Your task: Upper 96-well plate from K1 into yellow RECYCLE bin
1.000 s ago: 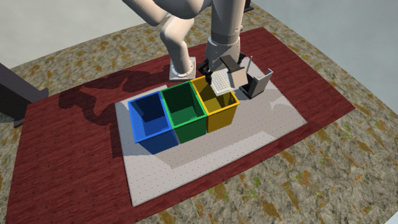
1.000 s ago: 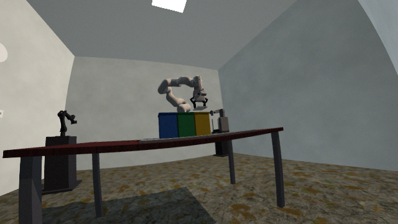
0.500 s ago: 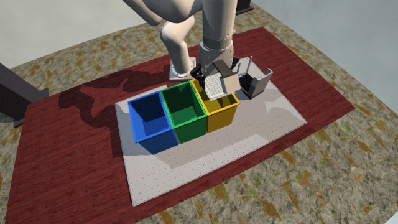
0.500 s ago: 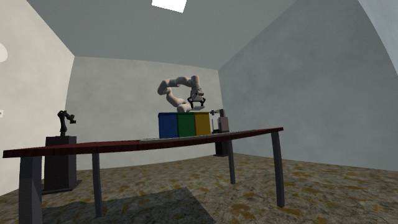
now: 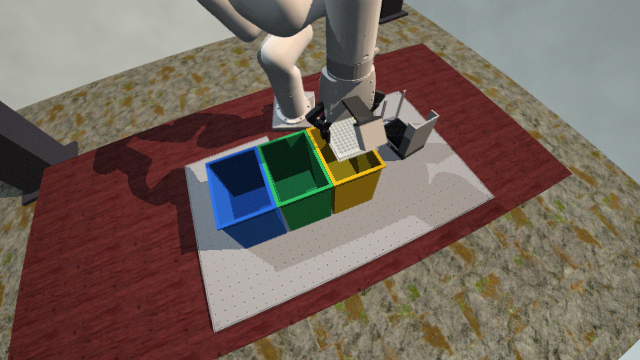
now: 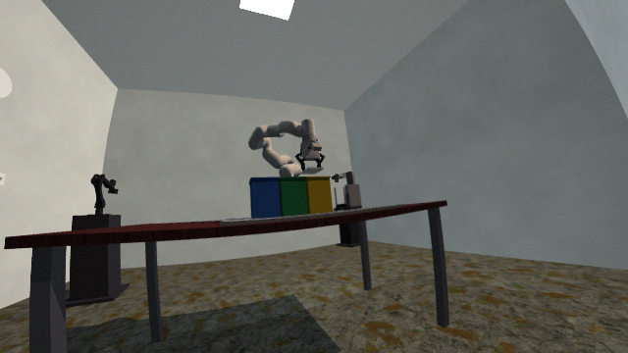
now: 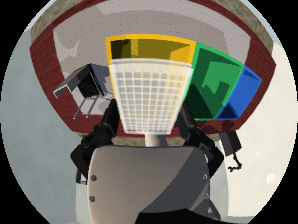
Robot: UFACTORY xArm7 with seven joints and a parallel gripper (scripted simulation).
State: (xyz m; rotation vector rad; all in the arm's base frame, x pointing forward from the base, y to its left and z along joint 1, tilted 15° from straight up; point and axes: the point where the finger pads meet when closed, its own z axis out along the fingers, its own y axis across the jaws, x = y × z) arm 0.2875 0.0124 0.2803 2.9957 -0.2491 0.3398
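My hand is 15 cm above the yellow bin. Round my hand: blue bin (5 cm behind, 26 cm to the right, 15 cm below); green bin (2 cm behind, 13 cm to the right, 15 cm below); white 96-well plate (1 cm below).
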